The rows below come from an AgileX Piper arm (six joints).
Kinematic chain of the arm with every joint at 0, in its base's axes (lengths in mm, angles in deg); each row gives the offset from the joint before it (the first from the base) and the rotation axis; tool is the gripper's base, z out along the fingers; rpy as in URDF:
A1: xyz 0 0 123 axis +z
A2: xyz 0 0 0 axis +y
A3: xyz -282.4 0 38.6 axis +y
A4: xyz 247.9 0 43.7 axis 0.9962 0 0.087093
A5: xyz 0 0 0 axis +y
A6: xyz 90.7 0 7.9 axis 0.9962 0 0.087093
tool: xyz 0 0 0 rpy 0 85.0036 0
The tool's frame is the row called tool.
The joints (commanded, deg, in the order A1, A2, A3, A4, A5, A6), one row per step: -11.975, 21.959, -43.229, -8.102, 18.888, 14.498; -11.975, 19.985, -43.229, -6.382, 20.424, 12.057; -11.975, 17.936, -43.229, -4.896, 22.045, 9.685; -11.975, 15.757, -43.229, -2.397, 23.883, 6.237; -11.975, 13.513, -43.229, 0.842, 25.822, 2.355; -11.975, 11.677, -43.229, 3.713, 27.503, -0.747; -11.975, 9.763, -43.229, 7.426, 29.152, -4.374; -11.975, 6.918, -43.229, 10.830, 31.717, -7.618; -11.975, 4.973, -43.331, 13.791, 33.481, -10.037; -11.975, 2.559, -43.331, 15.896, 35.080, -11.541; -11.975, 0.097, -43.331, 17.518, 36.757, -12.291; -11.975, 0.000, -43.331, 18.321, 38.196, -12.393
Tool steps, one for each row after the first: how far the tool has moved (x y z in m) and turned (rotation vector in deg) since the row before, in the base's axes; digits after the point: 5 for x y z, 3 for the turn. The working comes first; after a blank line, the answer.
Tool pose at each row, in the base's axes (x y z in m, rotation vector in deg; the steps are taken from these numbers as rounded here): 0.05572, -0.01607, 0.40698, 15.591, 81.017, -6.108; 0.04665, -0.01351, 0.40631, 14.686, 80.804, -6.448; 0.03727, -0.01089, 0.40525, 13.664, 80.600, -6.939; 0.02755, -0.00742, 0.40356, 12.145, 80.555, -7.237; 0.01775, -0.00317, 0.40140, 10.356, 80.508, -7.070; 0.00986, 0.00069, 0.39927, 8.823, 80.483, -6.596; 0.00173, 0.00550, 0.39708, 6.901, 80.248, -5.642; -0.01046, 0.01142, 0.39313, 4.774, 79.885, -4.656; -0.01905, 0.01629, 0.39068, 3.055, 79.410, -3.479; -0.02946, 0.02091, 0.38741, 1.666, 78.407, -2.536; -0.03994, 0.02524, 0.38349, 0.611, 77.444, -1.498; -0.03993, 0.02657, 0.38138, 0.312, 78.653, -0.524

-0.00907, 0.00256, -0.00067, -0.854, -0.174, 0.287; -0.00938, 0.00262, -0.00106, -1.024, -0.142, 0.253; -0.00972, 0.00347, -0.00169, -1.243, -0.002, 0.694; -0.00980, 0.00425, -0.00216, -1.159, -0.045, 1.179; -0.00789, 0.00386, -0.00213, -0.797, -0.047, 1.242; -0.00813, 0.00481, -0.00219, -0.803, -0.280, 1.802; -0.01219, 0.00592, -0.00395, -0.937, -0.388, 1.945; -0.00859, 0.00487, -0.00245, -0.543, -0.499, 1.840; -0.01041, 0.00462, -0.00327, -0.468, -1.010, 1.480; -0.01048, 0.00433, -0.00392, -0.173, -0.968, 1.359; 0.00001, 0.00133, -0.00211, 0.363, 1.204, 0.873
